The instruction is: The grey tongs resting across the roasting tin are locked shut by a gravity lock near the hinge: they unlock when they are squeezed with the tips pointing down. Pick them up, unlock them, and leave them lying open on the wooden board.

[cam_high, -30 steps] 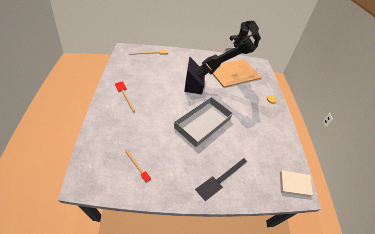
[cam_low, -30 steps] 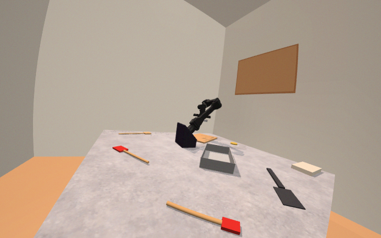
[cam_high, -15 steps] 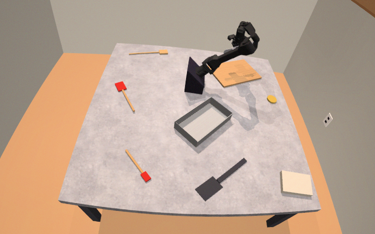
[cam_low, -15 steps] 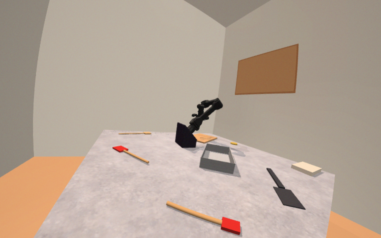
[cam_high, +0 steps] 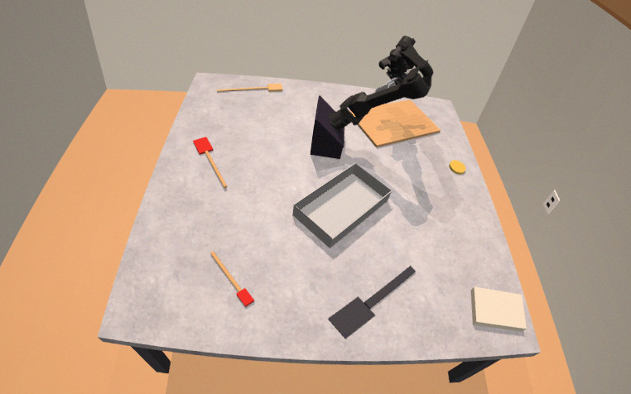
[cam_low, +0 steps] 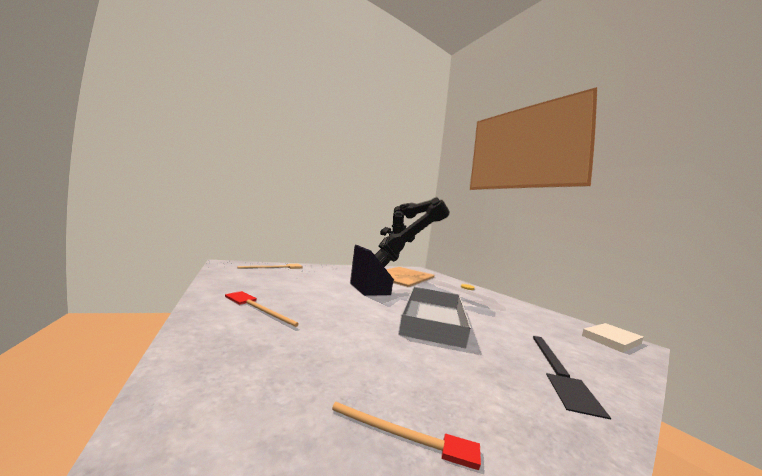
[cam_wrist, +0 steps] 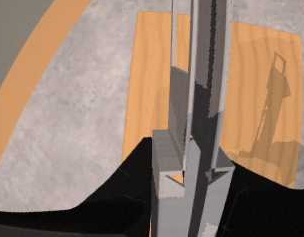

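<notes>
The wooden board lies 80 mm ahead of my gripper tip, 10 mm to the left of it and 140 mm below it. Also, from my gripper tip: black spatula 920 mm ahead, 240 mm to the right, 140 mm below; then cream block 980 mm ahead, 170 mm to the left, 130 mm below; then grey roasting tin 570 mm ahead, 290 mm to the right, 120 mm below.
</notes>
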